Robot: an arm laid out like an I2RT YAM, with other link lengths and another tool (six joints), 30 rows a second.
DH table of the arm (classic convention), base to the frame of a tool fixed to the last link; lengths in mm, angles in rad. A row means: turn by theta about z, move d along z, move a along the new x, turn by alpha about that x. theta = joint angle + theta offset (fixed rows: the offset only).
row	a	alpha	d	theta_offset
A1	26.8	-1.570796	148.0	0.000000
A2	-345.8	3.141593	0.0	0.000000
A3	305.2	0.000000	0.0	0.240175
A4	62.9	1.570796	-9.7	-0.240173
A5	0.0	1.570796	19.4	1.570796
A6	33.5	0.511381	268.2	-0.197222
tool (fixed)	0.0	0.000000	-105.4	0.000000
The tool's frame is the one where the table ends.
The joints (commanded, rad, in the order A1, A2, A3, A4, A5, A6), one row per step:
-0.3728, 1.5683, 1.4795, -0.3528, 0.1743, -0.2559
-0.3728, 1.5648, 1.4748, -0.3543, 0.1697, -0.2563
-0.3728, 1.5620, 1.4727, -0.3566, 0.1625, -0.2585
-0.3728, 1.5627, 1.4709, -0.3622, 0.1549, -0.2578
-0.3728, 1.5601, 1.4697, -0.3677, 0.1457, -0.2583
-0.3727, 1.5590, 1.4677, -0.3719, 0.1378, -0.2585
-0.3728, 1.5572, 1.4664, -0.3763, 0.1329, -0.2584
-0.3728, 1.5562, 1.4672, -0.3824, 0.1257, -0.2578
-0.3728, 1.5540, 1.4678, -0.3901, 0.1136, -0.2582
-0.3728, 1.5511, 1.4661, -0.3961, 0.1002, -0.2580
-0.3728, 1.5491, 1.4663, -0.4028, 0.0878, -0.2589
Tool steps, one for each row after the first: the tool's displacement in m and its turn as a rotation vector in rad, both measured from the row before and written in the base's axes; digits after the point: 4 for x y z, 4 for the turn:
-0.0008, 0.0011, -0.0010, 0.0025, 0.0020, 0.0043
-0.0002, 0.0013, -0.0002, 0.0018, 0.0014, 0.0074
0.0002, 0.0013, -0.0025, 0.0066, 0.0060, 0.0065
-0.0003, 0.0017, -0.0006, 0.0049, 0.0026, 0.0085
0.0000, 0.0015, -0.0015, 0.0050, 0.0036, 0.0073
-0.0006, 0.0010, -0.0007, 0.0035, 0.0028, 0.0042
-0.0001, 0.0014, -0.0005, 0.0051, 0.0026, 0.0062
0.0000, 0.0022, -0.0004, 0.0066, 0.0027, 0.0109
-0.0001, 0.0025, -0.0010, 0.0077, 0.0021, 0.0118
0.0001, 0.0022, -0.0005, 0.0063, 0.0025, 0.0114

